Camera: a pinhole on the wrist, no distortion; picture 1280 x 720 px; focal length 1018.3 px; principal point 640.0 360.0 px. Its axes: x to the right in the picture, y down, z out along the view. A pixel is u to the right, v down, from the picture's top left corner.
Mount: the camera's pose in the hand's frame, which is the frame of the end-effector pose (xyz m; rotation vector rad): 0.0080 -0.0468 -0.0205 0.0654 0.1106 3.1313
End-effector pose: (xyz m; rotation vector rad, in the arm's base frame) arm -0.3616 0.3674 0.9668 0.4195 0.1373 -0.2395
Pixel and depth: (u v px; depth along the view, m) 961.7 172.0 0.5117
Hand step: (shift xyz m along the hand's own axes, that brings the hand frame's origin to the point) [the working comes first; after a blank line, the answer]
In the camera's frame: 0.1617 -0.0945 0.5117

-0.1314 0.0849 0.4895
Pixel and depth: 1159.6 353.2 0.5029
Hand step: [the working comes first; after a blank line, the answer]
In the camera's frame: 0.2566 -0.0034 0.5029

-0.2273 -0.0057 0.4911
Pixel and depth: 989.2 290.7 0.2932
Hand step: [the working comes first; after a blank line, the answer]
In the camera's frame: 0.1005 -0.0200 0.2932

-0.0800 -0.0053 0.2745
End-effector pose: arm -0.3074 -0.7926 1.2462 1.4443 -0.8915 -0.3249
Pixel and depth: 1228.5 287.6 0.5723
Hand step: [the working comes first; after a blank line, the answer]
In the camera's frame: 0.3307 -0.0407 0.5723

-0.2982 0.0371 0.5607
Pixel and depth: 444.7 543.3 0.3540
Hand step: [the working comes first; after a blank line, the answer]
In the camera's frame: -0.0679 0.0637 0.3540

0.0903 -0.0861 0.3340
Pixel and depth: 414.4 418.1 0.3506
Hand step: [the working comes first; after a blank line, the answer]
In the camera's frame: -0.0777 0.0200 0.3506

0.1002 -0.0428 0.3271
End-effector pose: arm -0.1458 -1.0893 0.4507 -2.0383 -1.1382 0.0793
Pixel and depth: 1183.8 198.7 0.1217
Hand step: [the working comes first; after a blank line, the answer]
In the camera's frame: 0.0650 -0.0193 0.1217

-0.0517 -0.0184 0.1021
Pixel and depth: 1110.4 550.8 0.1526
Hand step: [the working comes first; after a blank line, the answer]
In the camera's frame: 0.0705 0.0286 0.1526

-0.0562 -0.0639 0.1365
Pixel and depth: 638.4 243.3 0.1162
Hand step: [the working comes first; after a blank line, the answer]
In the camera's frame: -0.0002 -0.0133 0.1162

0.0131 -0.0253 0.0944
